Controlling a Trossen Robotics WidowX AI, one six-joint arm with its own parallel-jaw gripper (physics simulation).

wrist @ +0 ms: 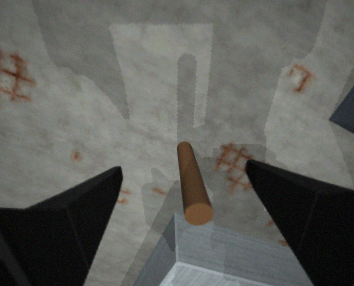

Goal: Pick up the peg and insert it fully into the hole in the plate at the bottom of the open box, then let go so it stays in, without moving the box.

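Places are measured from the arm's base along level axes (x ahead, y left, z up), in centimetres.
Where they show: gripper, fingertip midpoint: (pixel 184 169).
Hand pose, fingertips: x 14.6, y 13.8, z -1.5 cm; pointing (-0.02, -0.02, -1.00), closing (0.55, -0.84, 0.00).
Each offset is from my fingertips to the top centre of the thing. "spot": to the spot under its first point. Level surfaces: height alone.
The brown peg {dx +0.1, dy -0.3, dz +4.1 cm} (pixel 192 177) stands upright on the mottled grey surface, near the centre of the wrist view, with its round top end toward the camera. My gripper (pixel 184 169) is open and empty, with one black finger on each side of the peg. The peg lies between the fingertips in the view, with a gap on both sides and no contact seen. A dark blue-grey corner {spot: dx +10.1, dy -10.4, dz -2.8 cm} (pixel 345 114) at the right edge may be part of the open box. The box's inside, the plate and its hole do not show.
A pale brushed-metal block (pixel 225 247) stands at the bottom of the view, close behind the peg's top end in the picture. The grey surface {dz -3.9 cm} (pixel 90 130) has rust-coloured marks and several overlapping shadows, one of them long and narrow above the peg.
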